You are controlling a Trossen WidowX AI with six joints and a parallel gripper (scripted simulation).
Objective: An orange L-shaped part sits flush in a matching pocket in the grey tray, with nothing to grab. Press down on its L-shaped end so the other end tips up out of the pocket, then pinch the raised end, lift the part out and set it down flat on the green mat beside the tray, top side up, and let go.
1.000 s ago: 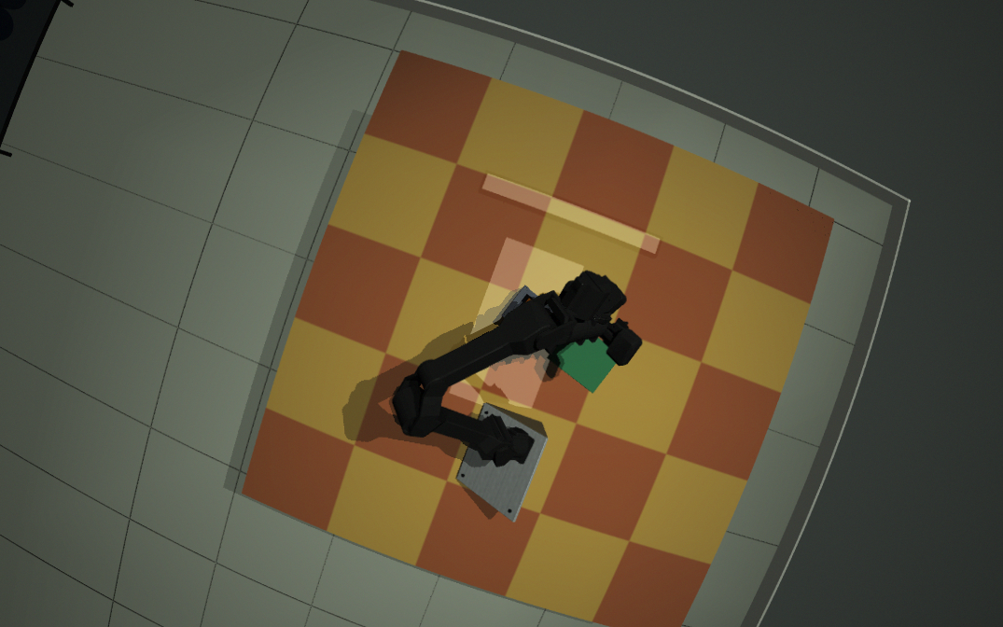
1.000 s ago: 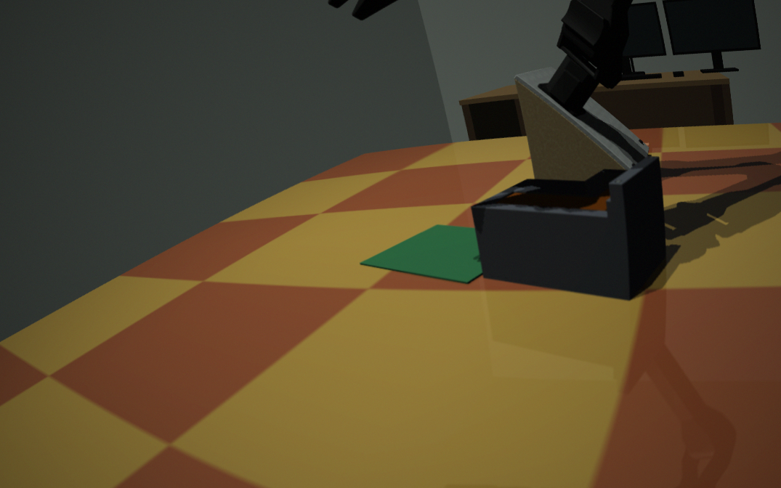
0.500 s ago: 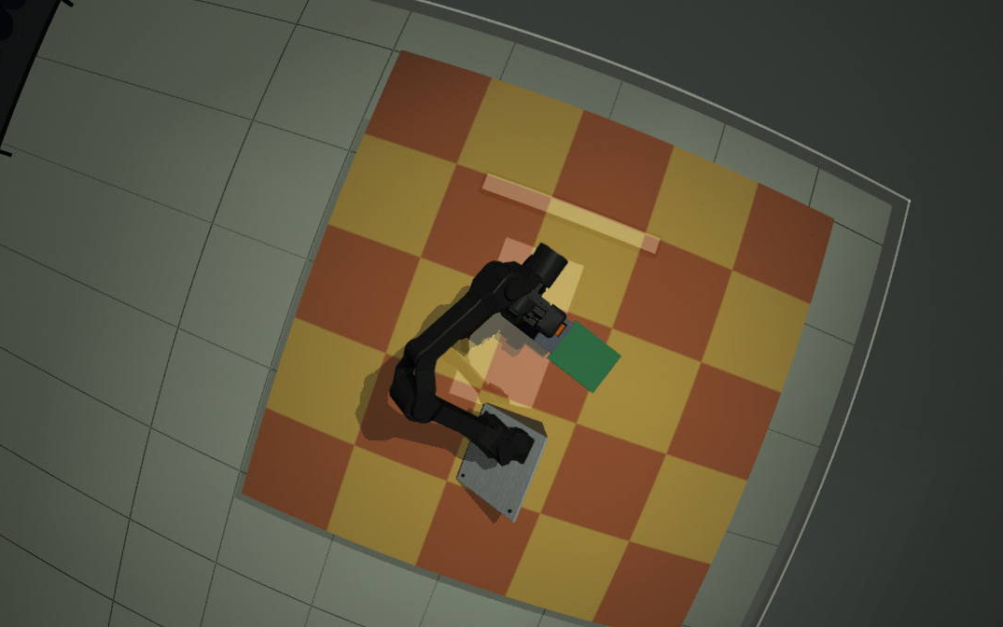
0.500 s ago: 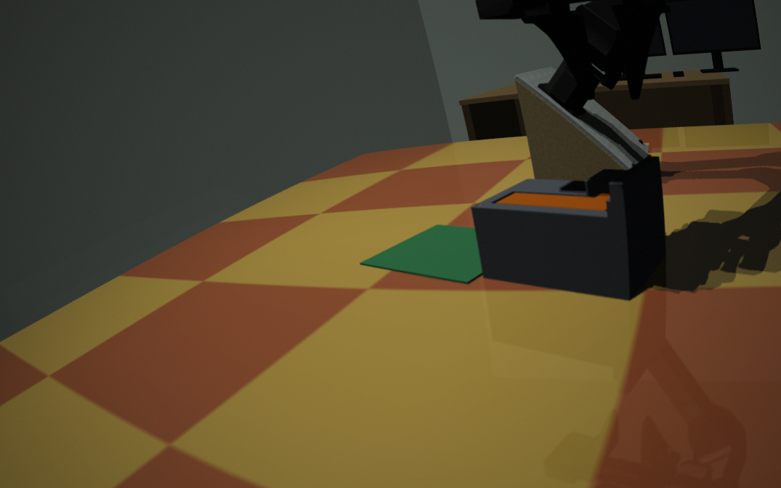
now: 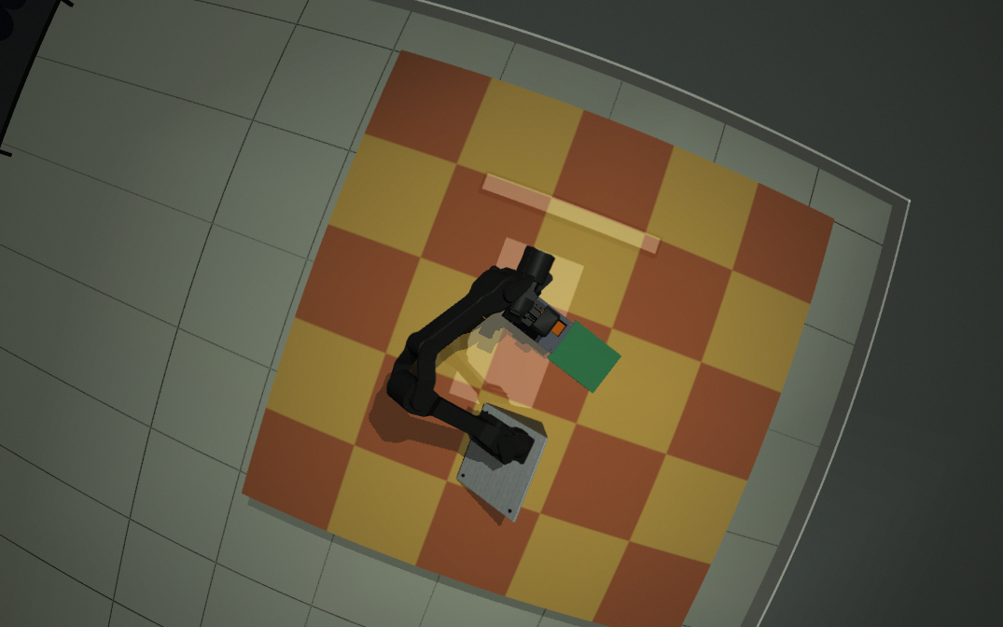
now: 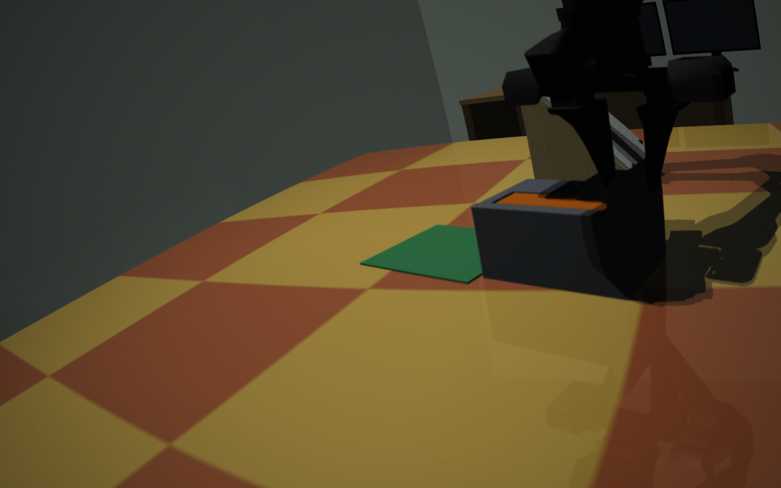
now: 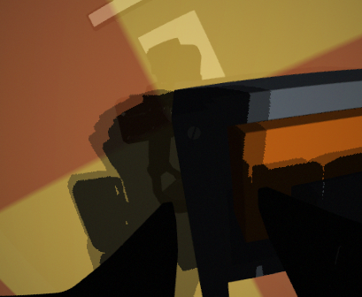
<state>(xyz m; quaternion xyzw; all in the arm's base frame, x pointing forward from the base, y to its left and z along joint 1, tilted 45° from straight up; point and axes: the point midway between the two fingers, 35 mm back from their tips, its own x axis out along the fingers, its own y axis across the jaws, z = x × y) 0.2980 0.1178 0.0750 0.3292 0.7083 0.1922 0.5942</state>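
Right now the orange part is 2 cm behind my gripper tip, 5 cm to the right of it and 2 cm below it. From my gripper tip the other things lie so: green mat 5 cm behind, 21 cm to the right, 9 cm below.
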